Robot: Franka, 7 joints.
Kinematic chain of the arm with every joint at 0, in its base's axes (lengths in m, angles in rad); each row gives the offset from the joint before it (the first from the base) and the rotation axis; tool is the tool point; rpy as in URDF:
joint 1: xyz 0 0 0.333 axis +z
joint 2: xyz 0 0 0 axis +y
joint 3: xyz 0 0 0.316 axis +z
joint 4: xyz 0.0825 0 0 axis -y
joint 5: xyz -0.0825 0 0.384 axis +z
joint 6: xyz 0 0 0 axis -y
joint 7: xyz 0.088 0 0 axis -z
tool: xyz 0 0 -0.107 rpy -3.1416 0 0
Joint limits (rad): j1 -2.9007..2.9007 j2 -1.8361..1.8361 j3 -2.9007..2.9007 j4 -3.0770..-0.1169 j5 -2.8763..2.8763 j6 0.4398..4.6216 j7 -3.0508..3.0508
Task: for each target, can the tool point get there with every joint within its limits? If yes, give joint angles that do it. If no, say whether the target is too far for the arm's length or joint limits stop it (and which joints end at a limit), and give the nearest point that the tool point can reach.
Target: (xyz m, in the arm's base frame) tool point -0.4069 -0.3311 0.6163
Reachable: yes | joints 2.2954 -0.7844 1.1954 -2.2391 0.0729 3.4343 1.7946
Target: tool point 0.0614 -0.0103 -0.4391
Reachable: no: joint limits stop it (at a limit: joint 2) | nearest point 0.1008 -0.0169 -0.3289 | short by 0.117 m
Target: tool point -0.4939 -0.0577 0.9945
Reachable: yes | joints -0.4512 -0.8779 -0.6317 -0.8352 -2.2104 1.7325 -1.2285
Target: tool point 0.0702 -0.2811 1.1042
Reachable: yes | joints 2.4614 -0.8595 0.3534 -1.0797 -0.2396 2.8837 2.1807
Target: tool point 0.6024 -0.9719 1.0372
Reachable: no: too far | nearest point 0.3848 -0.6209 0.7829 | short by 0.485 m
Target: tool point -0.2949 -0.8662 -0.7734
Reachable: no: too far | nearest point -0.1865 -0.5479 -0.2710 | short by 0.605 m
